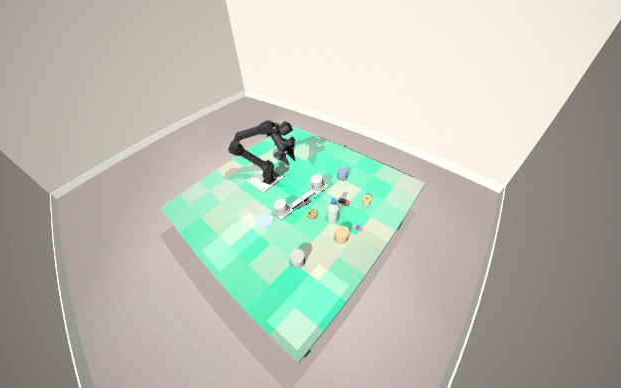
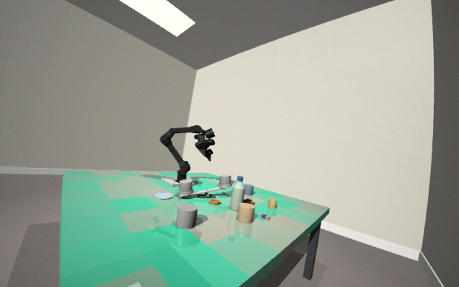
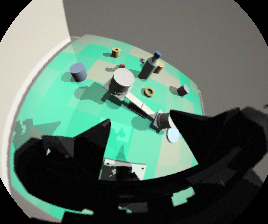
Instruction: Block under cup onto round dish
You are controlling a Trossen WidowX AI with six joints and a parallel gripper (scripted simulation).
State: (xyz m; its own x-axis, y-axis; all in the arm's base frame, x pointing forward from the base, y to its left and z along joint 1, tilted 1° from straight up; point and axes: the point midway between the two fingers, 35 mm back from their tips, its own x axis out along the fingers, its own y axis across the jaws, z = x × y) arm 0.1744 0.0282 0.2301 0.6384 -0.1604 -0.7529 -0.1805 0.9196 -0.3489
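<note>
Now: gripper tip 20 cm to the left of the grey block, 18 cm above it and 4 cm short of it. Also, from my gripper tip: blue cup (26 cm to the left, 21 cm ahead, 18 cm below); then bottle (32 cm ahead, 11 cm to the right, 11 cm below); then light blue round dish (30 cm to the right, 22 cm below, 3 cm behind).
</note>
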